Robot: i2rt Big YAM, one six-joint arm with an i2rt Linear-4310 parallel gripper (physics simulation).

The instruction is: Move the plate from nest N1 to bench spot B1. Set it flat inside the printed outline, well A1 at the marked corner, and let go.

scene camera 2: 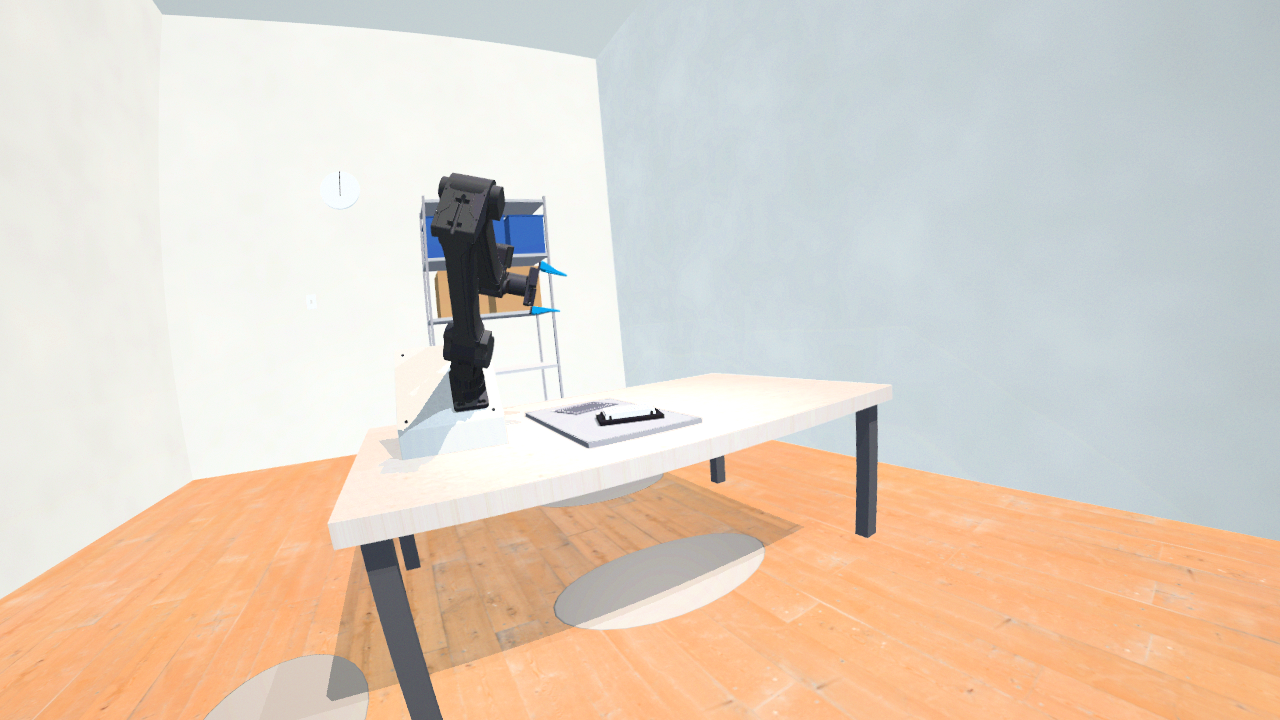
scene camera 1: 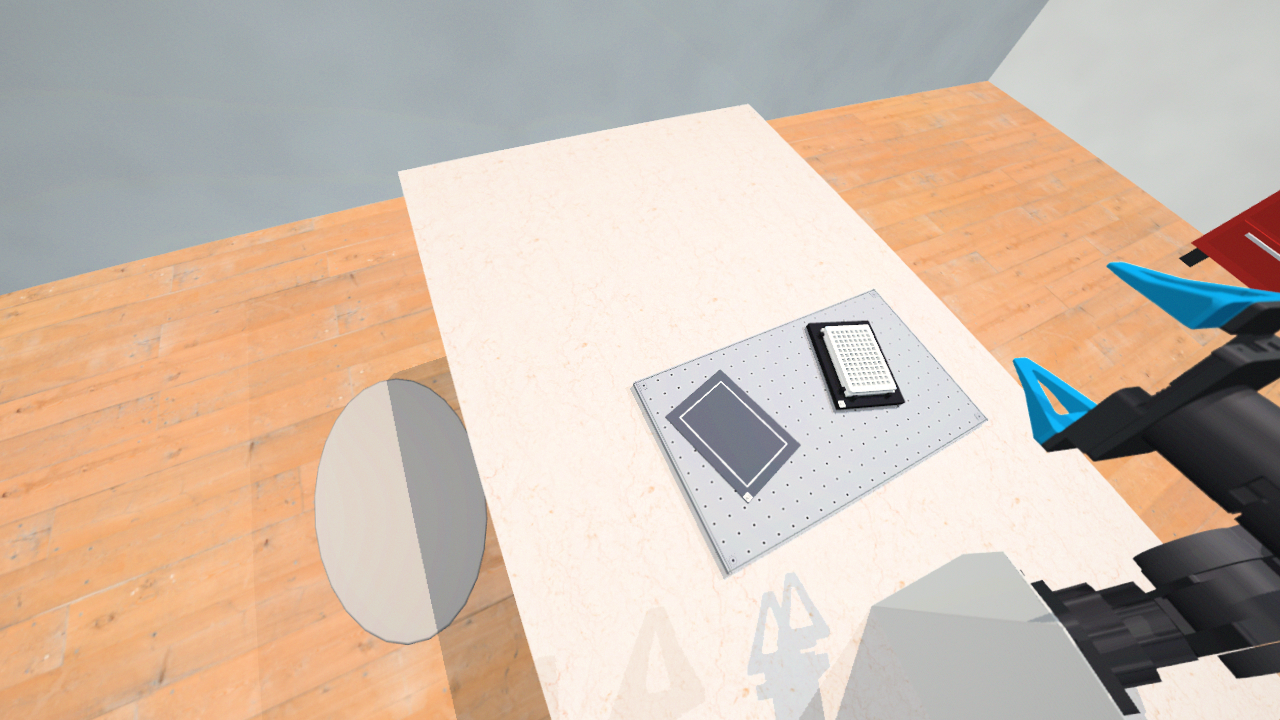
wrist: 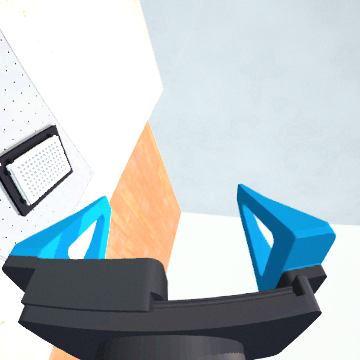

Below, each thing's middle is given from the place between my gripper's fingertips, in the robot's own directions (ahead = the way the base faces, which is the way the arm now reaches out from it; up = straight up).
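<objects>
Position of my hand relative to the white well plate (scene camera 1: 859,364): 0.11 m short of it, 0.1 m to the left of it, 0.32 m above it. The black pad (scene camera 1: 814,329) is 0.11 m ahead of my hand, 0.1 m to the right of it and 0.34 m below it.
</objects>
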